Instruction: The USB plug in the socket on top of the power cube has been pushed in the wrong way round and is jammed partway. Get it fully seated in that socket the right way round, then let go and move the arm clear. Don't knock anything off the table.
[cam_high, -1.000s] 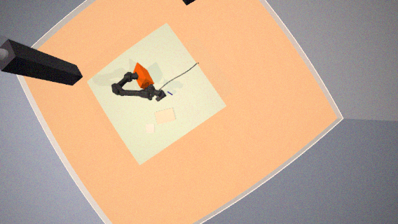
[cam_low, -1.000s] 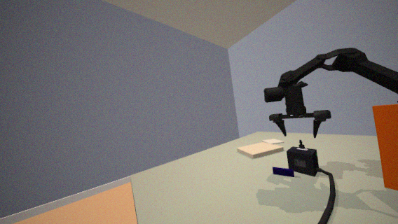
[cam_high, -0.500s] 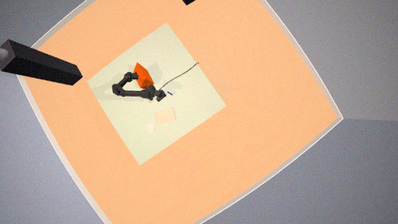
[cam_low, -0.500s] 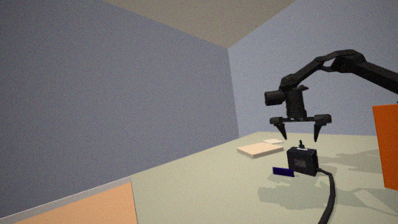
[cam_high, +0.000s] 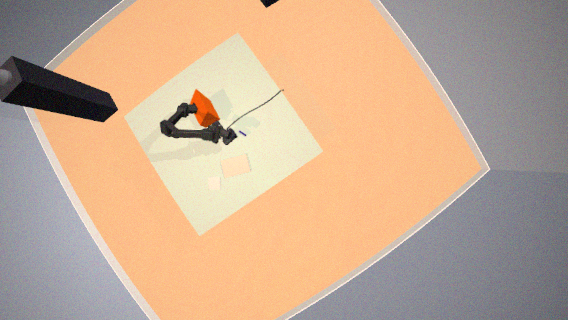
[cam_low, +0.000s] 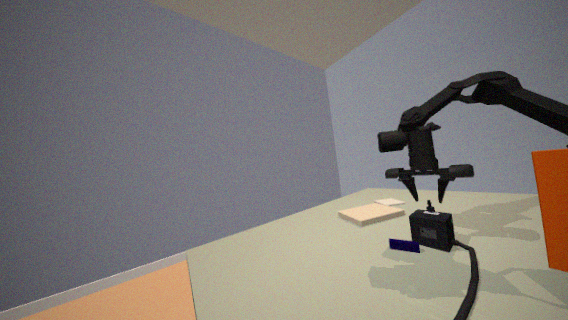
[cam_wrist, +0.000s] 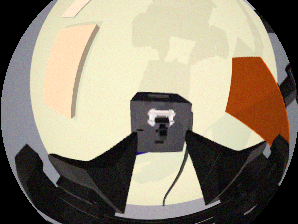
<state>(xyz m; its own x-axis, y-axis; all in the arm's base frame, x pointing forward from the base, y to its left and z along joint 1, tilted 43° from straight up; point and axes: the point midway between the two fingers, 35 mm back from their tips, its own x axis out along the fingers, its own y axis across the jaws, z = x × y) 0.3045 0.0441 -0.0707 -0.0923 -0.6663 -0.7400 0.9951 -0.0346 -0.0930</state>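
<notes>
Now: the USB socket 4 cm below my gripper tip and 1 cm to the right of it. Also, from my gripper tip: blue flat piece 10 cm to the left, 10 cm below, 4 cm ahead; USB plug 2 cm below; tan board 23 cm ahead, 10 cm to the right, 10 cm below.
</notes>
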